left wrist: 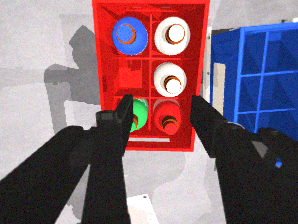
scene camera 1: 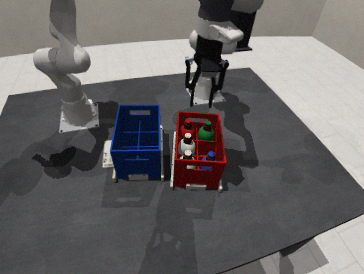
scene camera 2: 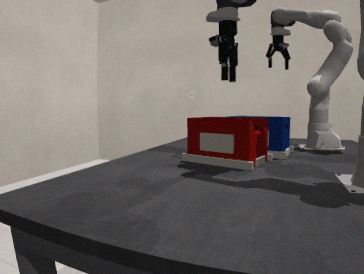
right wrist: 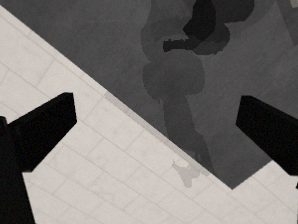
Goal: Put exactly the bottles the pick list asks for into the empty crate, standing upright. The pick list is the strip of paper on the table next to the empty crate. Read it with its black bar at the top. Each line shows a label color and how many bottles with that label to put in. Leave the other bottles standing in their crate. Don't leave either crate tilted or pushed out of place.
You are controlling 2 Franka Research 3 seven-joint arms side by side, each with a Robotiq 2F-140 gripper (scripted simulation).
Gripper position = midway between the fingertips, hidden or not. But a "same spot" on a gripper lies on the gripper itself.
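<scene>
I can see my left gripper in scene camera 1 (200, 104), in scene camera 2 and in the left wrist view, while in the right wrist view it is out of frame. On my left gripper, (scene camera 2: 224, 52) and (left wrist: 64, 206) are the same spot.
</scene>
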